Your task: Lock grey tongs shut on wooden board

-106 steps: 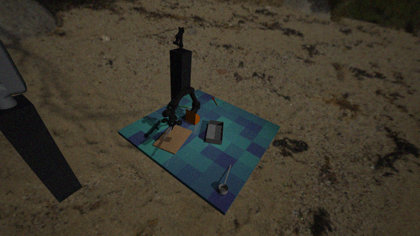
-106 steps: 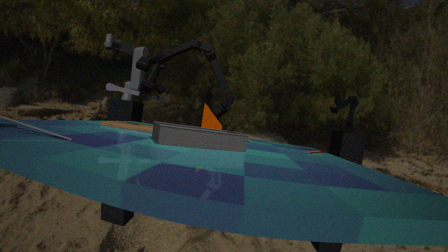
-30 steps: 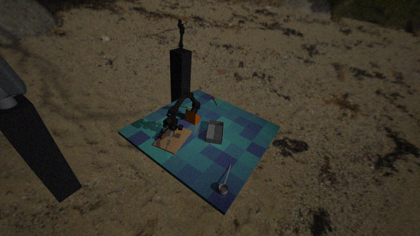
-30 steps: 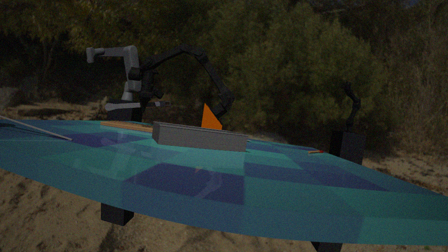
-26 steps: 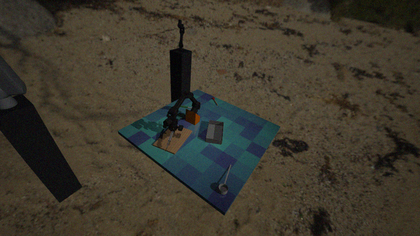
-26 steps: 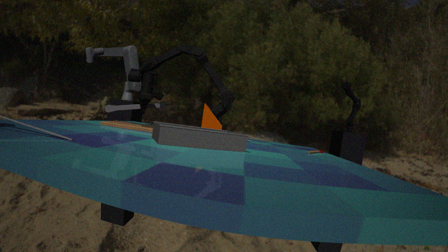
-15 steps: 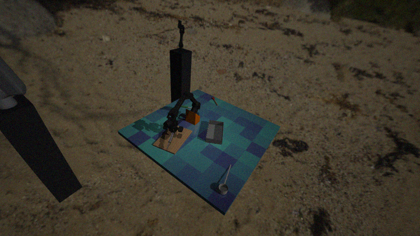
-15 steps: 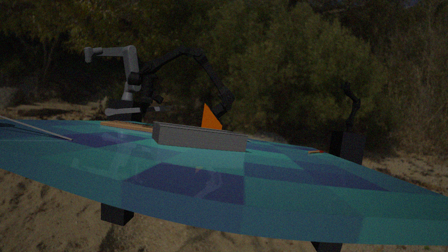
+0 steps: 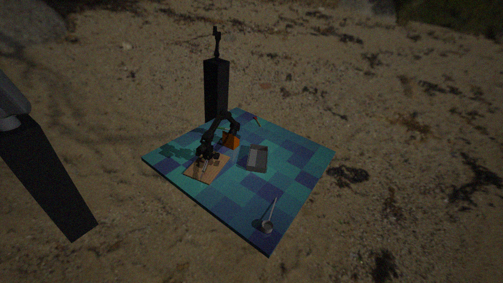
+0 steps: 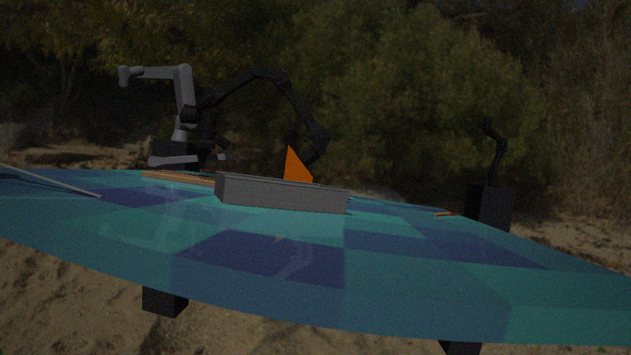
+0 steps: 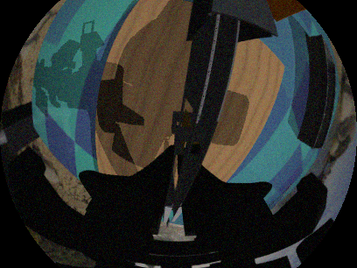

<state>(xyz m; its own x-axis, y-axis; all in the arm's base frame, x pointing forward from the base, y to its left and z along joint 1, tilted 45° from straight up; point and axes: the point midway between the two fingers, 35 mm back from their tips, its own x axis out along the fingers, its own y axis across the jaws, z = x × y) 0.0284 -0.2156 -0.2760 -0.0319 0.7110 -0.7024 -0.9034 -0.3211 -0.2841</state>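
The wooden board lies 40 mm below my gripper tip. Round my gripper tip: grey roasting tin 290 mm ahead, 330 mm to the left, 10 mm below.
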